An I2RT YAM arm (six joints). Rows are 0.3 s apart.
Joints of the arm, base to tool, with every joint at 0 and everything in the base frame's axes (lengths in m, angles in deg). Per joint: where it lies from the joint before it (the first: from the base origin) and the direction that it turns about. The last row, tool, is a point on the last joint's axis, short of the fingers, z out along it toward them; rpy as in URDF.
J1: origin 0 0 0.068 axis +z
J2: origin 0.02 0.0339 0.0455 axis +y
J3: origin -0.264 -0.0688 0 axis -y
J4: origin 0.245 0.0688 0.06 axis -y
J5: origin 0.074 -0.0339 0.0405 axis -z
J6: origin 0.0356 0 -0.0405 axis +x
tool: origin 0 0 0 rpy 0 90 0
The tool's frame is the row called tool.
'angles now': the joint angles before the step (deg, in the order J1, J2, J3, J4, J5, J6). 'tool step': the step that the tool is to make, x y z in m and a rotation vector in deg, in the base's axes. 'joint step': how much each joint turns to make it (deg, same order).
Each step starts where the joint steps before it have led.
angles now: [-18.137, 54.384, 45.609, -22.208, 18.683, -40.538]
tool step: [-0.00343, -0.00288, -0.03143, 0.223, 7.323, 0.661]
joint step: [-1.091, 0.878, -4.636, -0.574, -0.257, -2.898]
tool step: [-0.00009, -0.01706, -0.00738, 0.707, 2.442, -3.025]
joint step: [-4.474, 2.530, 0.152, 0.196, -0.993, -1.135]
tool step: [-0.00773, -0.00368, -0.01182, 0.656, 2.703, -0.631]
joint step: [-1.869, -0.485, -2.116, -0.727, -0.598, -1.262]
